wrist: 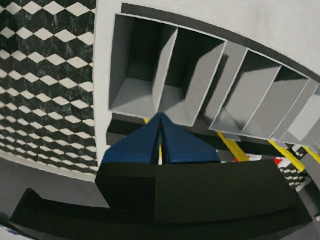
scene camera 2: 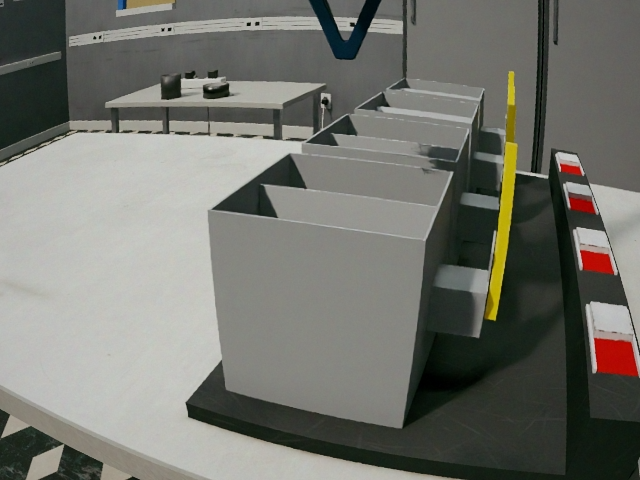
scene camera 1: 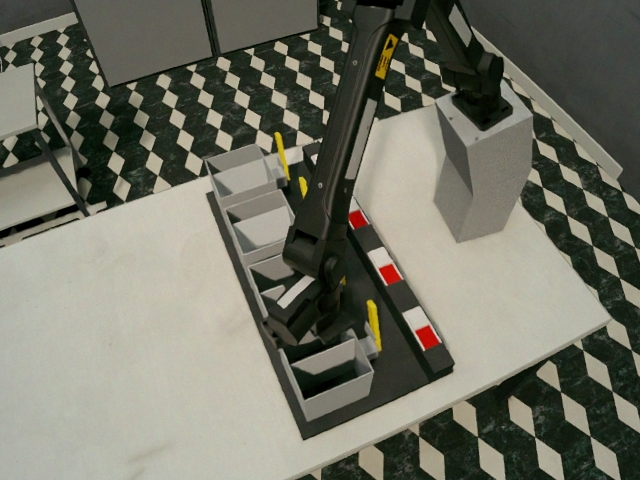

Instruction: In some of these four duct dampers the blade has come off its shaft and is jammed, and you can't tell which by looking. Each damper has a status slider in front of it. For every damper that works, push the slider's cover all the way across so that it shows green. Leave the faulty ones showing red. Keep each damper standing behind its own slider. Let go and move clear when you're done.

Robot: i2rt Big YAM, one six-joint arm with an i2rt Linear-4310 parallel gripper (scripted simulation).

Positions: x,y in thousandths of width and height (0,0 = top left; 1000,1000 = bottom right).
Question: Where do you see a damper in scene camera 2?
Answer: At 499,659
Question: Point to a damper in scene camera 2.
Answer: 741,453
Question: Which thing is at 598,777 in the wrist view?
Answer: The gripper.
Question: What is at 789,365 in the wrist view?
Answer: A damper.
